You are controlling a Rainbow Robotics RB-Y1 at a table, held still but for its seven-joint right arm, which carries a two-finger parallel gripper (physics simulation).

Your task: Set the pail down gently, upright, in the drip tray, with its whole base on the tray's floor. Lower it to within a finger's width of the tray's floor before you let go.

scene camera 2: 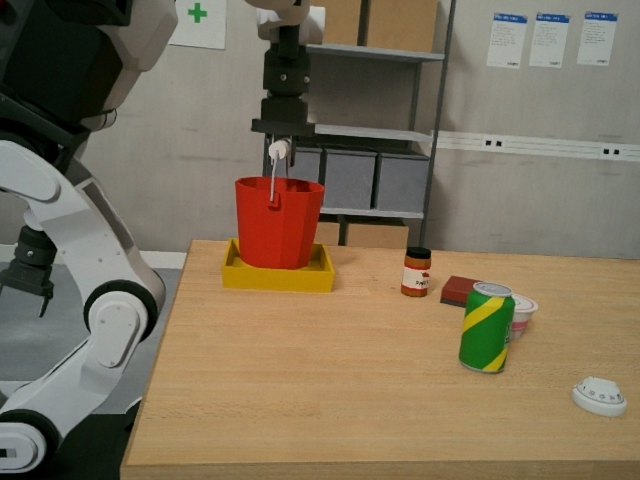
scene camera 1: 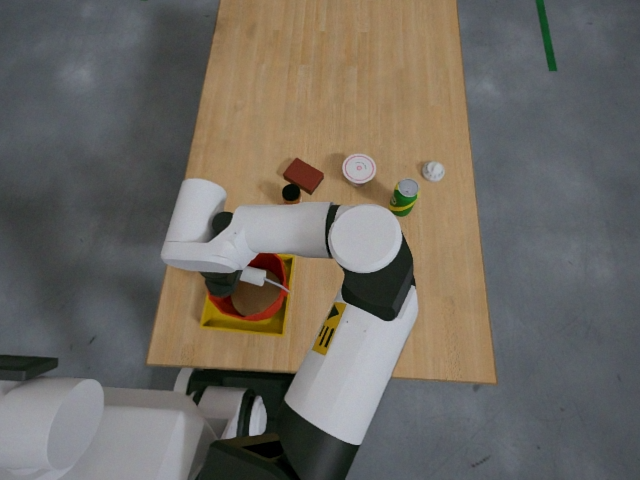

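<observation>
The red pail is upright over the yellow drip tray, inside its outline in the scene camera 1 view. In the scene camera 2 view the pail's lower edge shows about level with the tray's front rim, so its base seems to hang a little above the tray floor. The floor contact area is partly hidden by the front wall. My gripper points down above the pail and is shut on the white grip of its wire handle. In the scene camera 1 view the arm hides the fingertips.
An orange jar with a black lid, a dark red box, a white tub, a green can and a white dial timer stand farther along the table.
</observation>
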